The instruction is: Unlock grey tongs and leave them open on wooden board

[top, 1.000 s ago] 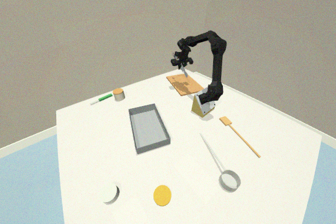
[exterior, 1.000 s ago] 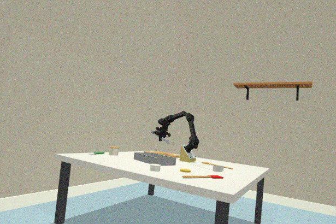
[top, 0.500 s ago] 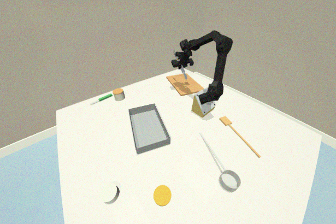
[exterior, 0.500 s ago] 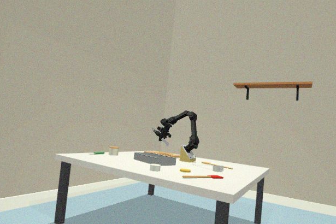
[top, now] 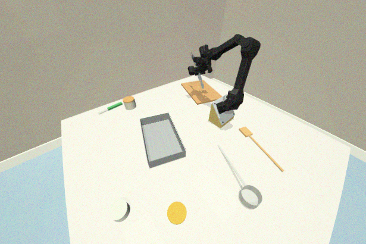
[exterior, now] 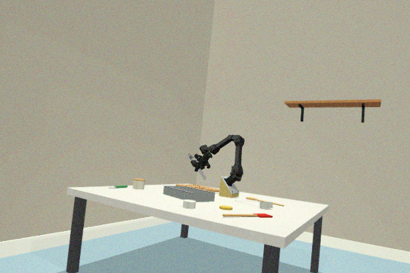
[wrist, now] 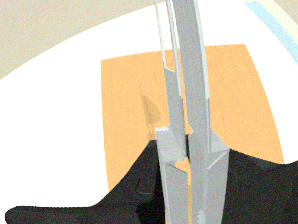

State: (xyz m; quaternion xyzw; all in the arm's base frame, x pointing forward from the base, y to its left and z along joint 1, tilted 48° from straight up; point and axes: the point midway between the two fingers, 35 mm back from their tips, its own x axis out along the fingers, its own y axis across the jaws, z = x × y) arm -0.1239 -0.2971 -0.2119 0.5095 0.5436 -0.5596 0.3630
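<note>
My gripper tip is now 4 cm past the wooden board, 3 cm to the right of it and 14 cm above it. Round my gripper tip: yellow lock piece 1 cm behind, 4 cm to the right, 8 cm above; then grey roasting tin 52 cm ahead, 29 cm to the left, 12 cm below; then cork-lidded jar 54 cm ahead, 12 cm to the right, 11 cm below.
</note>
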